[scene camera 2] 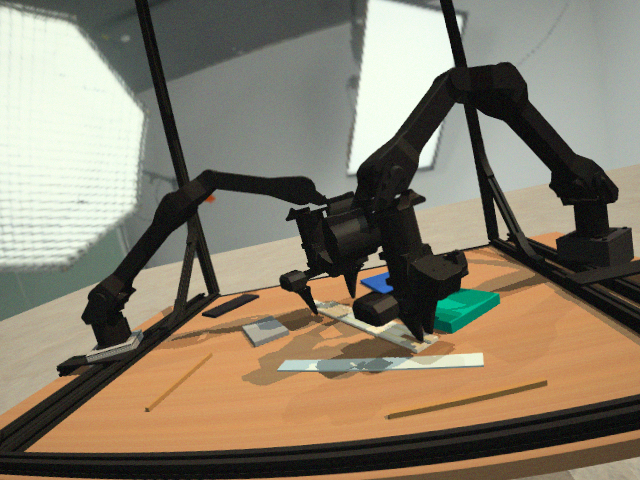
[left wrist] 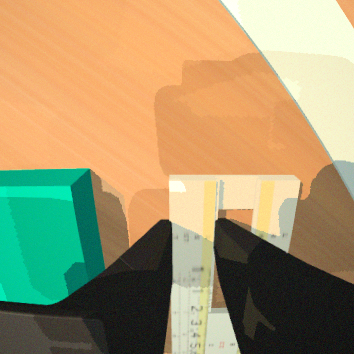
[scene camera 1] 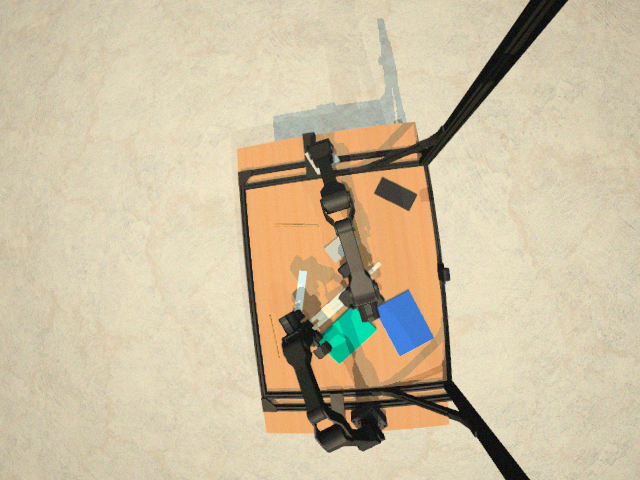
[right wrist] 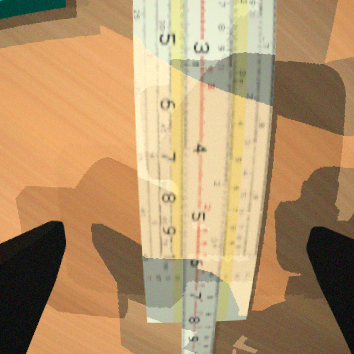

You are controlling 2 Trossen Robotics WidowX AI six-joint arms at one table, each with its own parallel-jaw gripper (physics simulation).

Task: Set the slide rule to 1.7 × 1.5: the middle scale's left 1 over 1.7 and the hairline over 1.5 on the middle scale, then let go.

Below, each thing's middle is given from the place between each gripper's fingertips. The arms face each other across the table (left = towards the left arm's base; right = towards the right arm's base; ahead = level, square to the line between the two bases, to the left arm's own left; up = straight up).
My right hand is 50 mm short of the middle slide [right wrist: 207,39], 30 mm to the right of it and 10 mm above it. Also, from my right hand: grey block [scene camera 2: 268,329] 150 mm to the right, 50 mm ahead, 10 mm below; slide rule [scene camera 2: 375,331] 80 mm ahead, 50 mm to the left, 10 mm below; green block [scene camera 2: 460,308] 190 mm to the left, 90 mm ahead.
Now: the pale strip [scene camera 2: 471,360] 5 cm ahead of my left hand and 9 cm to the right of it. Also, from my left hand: slide rule 13 cm behind, 10 cm to the right; then middle slide 16 cm behind, 12 cm to the right; then green block 12 cm behind, 4 cm to the left, 1 cm above.
